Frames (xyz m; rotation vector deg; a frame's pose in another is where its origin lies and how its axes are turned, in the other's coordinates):
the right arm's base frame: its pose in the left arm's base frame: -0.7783 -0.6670 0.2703 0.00 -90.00 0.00
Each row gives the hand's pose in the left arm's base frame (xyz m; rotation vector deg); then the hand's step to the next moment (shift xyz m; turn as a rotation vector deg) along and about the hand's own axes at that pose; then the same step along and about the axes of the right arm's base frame.
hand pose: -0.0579 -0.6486 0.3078 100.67 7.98 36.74
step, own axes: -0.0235 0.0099 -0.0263 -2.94 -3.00 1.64
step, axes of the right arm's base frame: 0.0049 0.0099 0.0349 -4.04 -1.76 0.97
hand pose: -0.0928 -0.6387 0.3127 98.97 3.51 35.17
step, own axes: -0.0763 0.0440 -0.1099 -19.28 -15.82 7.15
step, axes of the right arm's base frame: 0.0259 0.0593 0.1251 -22.50 -9.30 8.98
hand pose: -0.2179 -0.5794 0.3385 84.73 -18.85 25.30
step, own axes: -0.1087 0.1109 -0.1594 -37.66 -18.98 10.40
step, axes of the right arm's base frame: 0.0346 0.1538 0.1571 -33.72 -14.18 23.42
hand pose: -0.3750 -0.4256 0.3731 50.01 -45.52 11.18
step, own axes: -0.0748 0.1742 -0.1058 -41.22 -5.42 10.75
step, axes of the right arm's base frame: 0.0140 0.2032 0.0752 -27.78 -5.13 32.34
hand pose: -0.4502 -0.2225 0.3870 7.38 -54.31 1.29
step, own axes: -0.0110 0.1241 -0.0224 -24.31 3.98 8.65
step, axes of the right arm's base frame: -0.0094 0.1262 -0.0023 -14.33 3.82 21.49
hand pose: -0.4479 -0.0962 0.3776 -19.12 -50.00 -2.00
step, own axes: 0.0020 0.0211 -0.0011 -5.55 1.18 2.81
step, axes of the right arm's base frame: -0.0049 0.0199 -0.0056 -2.85 1.38 5.48
